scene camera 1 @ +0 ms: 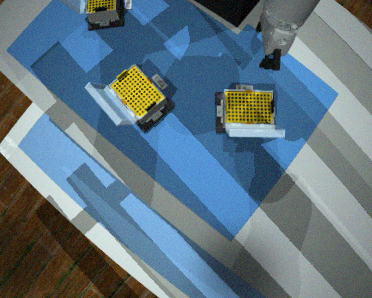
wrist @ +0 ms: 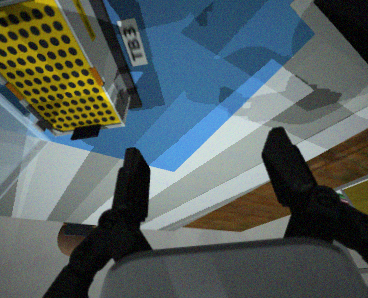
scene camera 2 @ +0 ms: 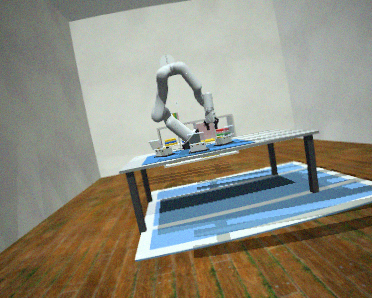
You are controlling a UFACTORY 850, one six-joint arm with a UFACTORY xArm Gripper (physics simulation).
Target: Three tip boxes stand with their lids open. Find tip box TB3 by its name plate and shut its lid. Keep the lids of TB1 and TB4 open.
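Note:
The wrist view shows my gripper as well, and looking at the scene I see that gripper along with a blue mat.

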